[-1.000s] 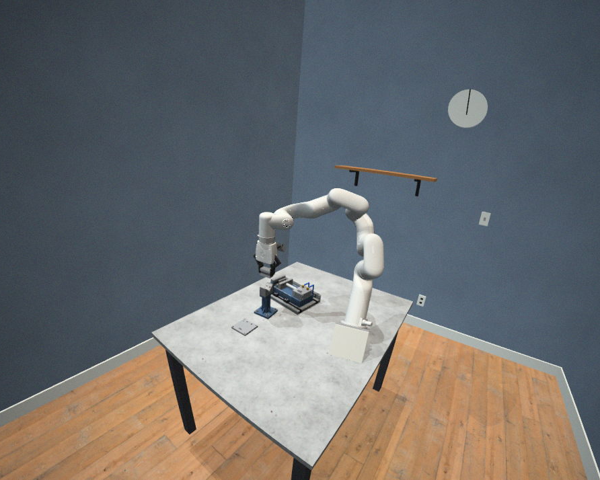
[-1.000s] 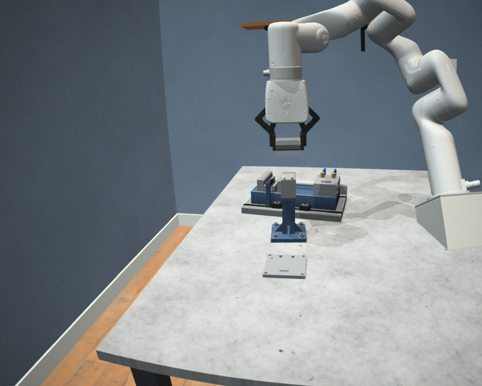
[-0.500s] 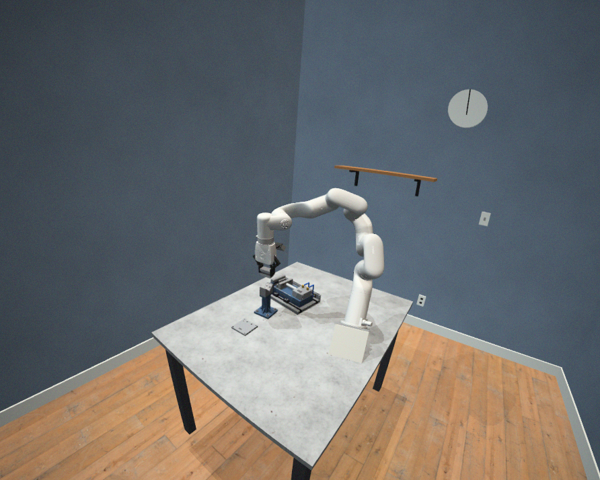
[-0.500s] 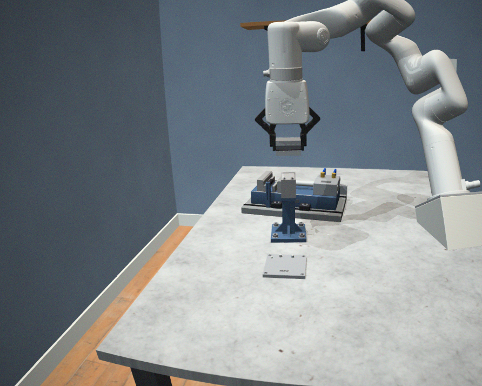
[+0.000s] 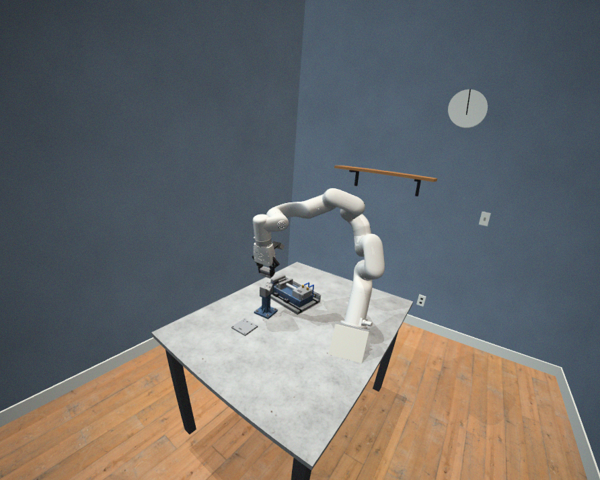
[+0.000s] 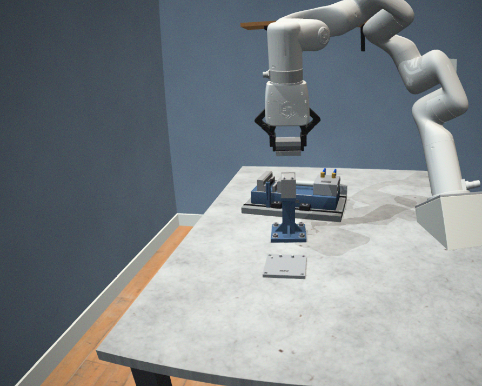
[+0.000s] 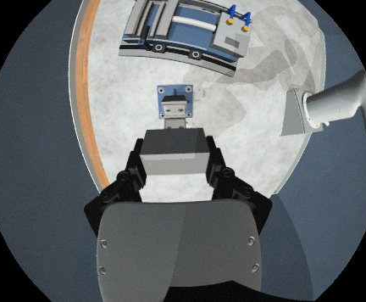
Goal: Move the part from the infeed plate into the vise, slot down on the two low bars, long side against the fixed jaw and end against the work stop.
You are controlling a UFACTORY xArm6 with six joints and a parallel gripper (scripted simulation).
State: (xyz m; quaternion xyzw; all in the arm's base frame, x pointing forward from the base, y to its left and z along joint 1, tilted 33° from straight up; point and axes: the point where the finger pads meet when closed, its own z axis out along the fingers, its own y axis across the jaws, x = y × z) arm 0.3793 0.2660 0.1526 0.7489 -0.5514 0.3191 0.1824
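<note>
Right now the part is 1 cm below my hand. The rest, counted from my hand: cylinder rod (1 cm ahead, 20 cm to the right, 17 cm below); work stop post (9 cm ahead, 13 cm to the right, 19 cm below); work stop (9 cm ahead, 15 cm to the right, 16 cm below).
</note>
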